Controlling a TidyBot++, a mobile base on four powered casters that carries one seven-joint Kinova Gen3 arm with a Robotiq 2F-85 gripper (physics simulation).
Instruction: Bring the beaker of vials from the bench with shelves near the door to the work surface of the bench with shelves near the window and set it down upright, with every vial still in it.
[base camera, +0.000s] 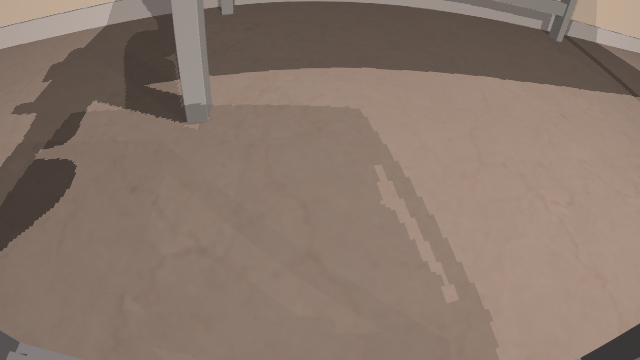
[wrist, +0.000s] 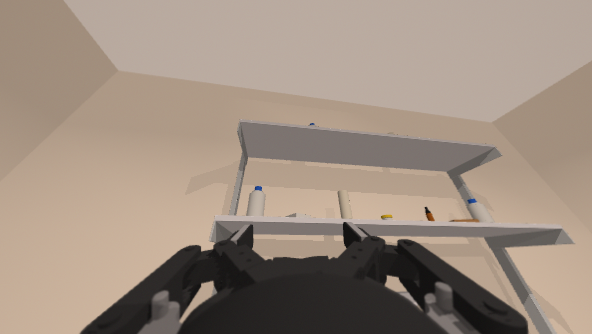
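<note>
My gripper (wrist: 298, 233) is open, with its two fingers wide apart and no object between them. It points up toward the shelves of a bench. The lower shelf (wrist: 380, 228) and the upper shelf (wrist: 350, 145) show beyond the fingers in the wrist view. The beaker of vials does not show in either view. The bench's work surface does not show either. A grey bench leg (base camera: 192, 65) stands on the floor at the upper left of the base camera view.
On the lower shelf stand a white bottle with a blue cap (wrist: 256, 204), a beige cylinder (wrist: 344, 205), a yellow-lidded jar (wrist: 386, 217), a small amber bottle (wrist: 429, 215) and another blue-capped bottle (wrist: 479, 211). Another bench leg (base camera: 561, 22) stands near the wall at the right.
</note>
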